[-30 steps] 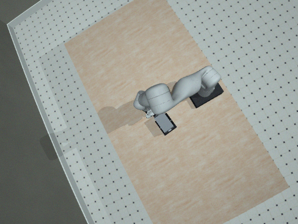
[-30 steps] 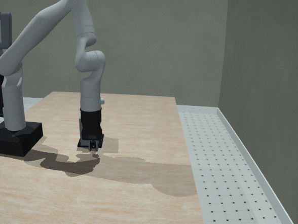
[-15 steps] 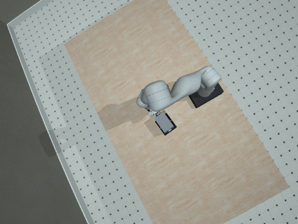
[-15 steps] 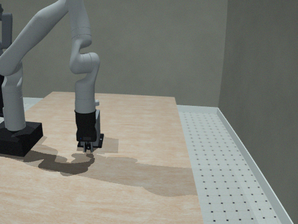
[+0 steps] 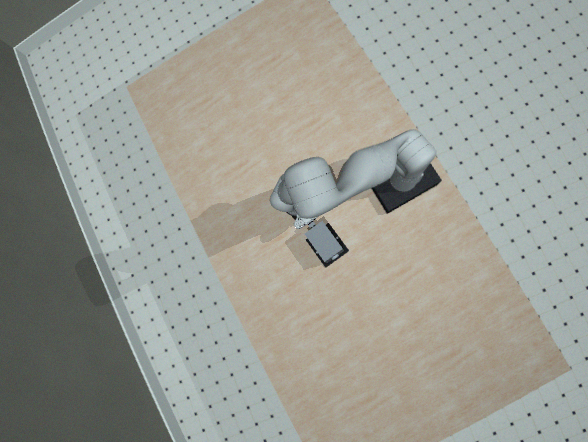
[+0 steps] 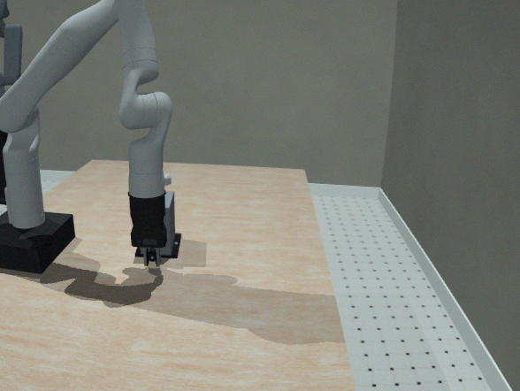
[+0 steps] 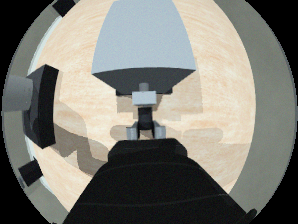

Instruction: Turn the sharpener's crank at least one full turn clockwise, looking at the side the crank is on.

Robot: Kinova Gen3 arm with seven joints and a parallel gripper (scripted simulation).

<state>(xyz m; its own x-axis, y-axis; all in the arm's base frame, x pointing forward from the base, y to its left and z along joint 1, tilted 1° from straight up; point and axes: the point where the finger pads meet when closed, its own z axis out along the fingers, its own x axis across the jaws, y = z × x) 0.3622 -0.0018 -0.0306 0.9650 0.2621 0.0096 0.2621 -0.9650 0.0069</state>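
The sharpener crank is 10 mm behind my hand, 20 mm to the left of it and 10 mm above it.
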